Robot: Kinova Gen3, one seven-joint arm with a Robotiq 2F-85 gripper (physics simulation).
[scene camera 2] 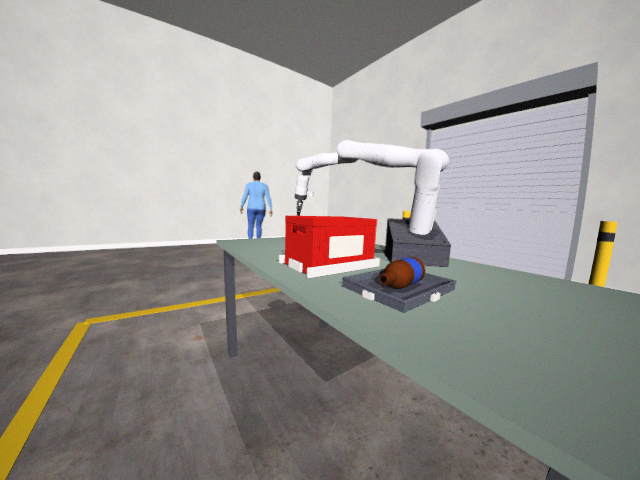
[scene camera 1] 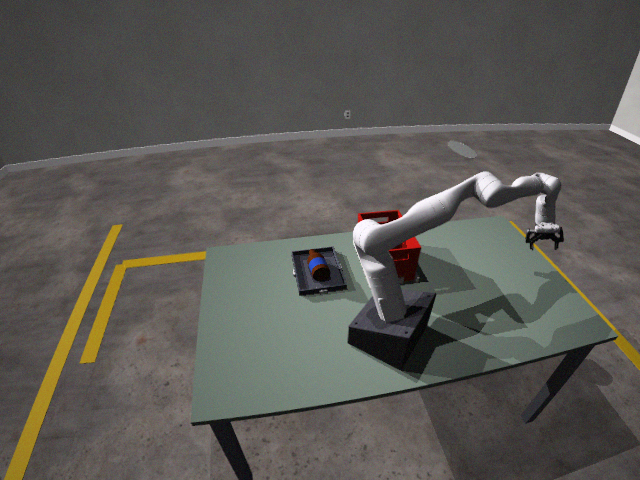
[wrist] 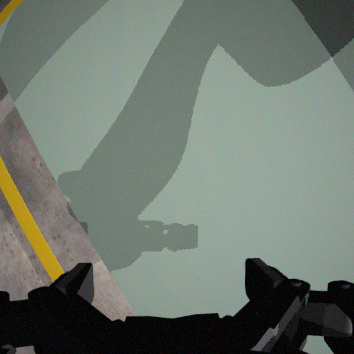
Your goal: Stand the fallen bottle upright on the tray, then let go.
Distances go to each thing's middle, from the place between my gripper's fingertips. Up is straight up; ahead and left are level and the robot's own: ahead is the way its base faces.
Now: hand 95 cm to the right of the brown bottle (scene camera 2: 398,274), 11 cm above it and 3 cm short of it.
